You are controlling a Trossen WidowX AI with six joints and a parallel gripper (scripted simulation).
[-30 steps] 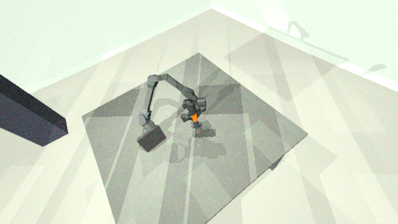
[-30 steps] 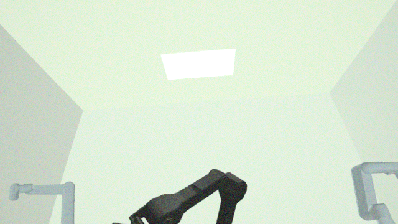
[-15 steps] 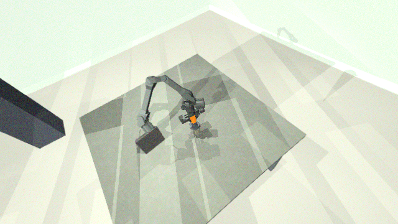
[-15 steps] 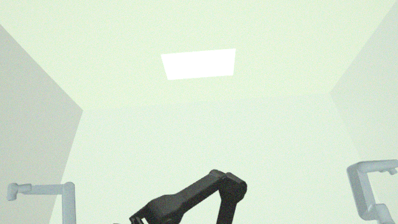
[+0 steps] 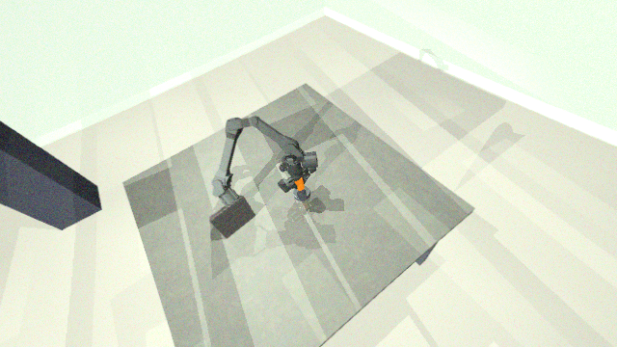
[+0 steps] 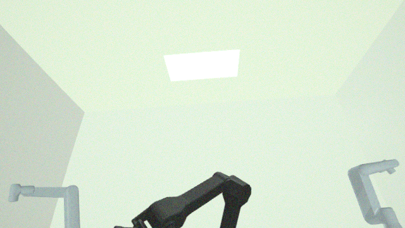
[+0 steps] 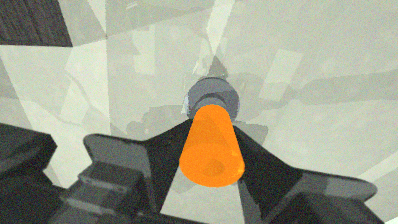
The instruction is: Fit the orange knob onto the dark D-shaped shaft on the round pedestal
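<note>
Now: gripper tip 20 mm below the orange knob. Also, from my gripper tip: round pedestal 40 mm below.
</note>
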